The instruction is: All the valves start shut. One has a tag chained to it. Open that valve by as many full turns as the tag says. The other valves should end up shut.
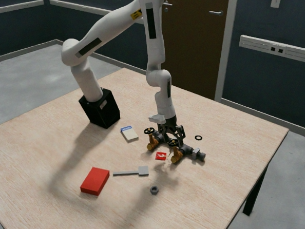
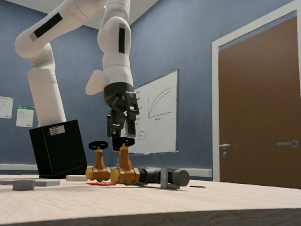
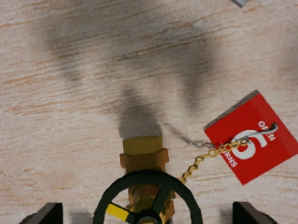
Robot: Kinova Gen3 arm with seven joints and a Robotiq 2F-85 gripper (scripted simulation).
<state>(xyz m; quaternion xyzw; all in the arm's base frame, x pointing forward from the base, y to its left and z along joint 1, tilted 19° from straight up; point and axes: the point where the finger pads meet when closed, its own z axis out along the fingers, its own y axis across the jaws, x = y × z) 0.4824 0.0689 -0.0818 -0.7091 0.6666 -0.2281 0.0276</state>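
The red tag is 60 mm behind my hand, 30 mm to the right of it and 100 mm below it. The rest, counted from my hand: red block 130 mm behind, 350 mm to the right, 80 mm below; then white card box 290 mm behind, 30 mm to the right, 90 mm below; then grey t-shaped tool 60 mm behind, 190 mm to the right, 90 mm below.
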